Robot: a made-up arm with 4 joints.
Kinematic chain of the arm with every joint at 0, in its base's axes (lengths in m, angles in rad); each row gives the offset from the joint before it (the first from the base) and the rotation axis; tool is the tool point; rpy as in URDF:
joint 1: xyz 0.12 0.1 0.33 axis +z
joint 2: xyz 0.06 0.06 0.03 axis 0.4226 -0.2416 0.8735
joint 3: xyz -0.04 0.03 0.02 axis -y
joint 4: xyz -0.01 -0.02 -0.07 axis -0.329 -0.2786 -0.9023
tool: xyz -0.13 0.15 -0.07 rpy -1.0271 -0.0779 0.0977
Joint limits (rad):
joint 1: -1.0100..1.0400
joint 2: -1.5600..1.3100
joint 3: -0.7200..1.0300
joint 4: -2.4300..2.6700
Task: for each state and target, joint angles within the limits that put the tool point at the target. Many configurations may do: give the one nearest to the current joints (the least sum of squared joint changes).
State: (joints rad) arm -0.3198 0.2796 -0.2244 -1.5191
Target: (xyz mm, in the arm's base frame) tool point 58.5 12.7 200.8
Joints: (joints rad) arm -0.3066 0.8684 0.2776 -1.4570
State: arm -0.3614 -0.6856 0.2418 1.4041
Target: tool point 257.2 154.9 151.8
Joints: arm 0.1490 -0.6627 0.0688 1.5744
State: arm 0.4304 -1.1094 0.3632 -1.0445
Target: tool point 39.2 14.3 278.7
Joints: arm 0.5673 -0.6806 1.0300 -1.7912
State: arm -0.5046 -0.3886 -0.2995 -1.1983
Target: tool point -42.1 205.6 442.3
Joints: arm -0.3413 -0.2160 -0.4427 -1.3775
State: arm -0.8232 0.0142 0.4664 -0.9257
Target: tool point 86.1 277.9 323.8
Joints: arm -1.0100 -0.8250 0.5069 -1.6898
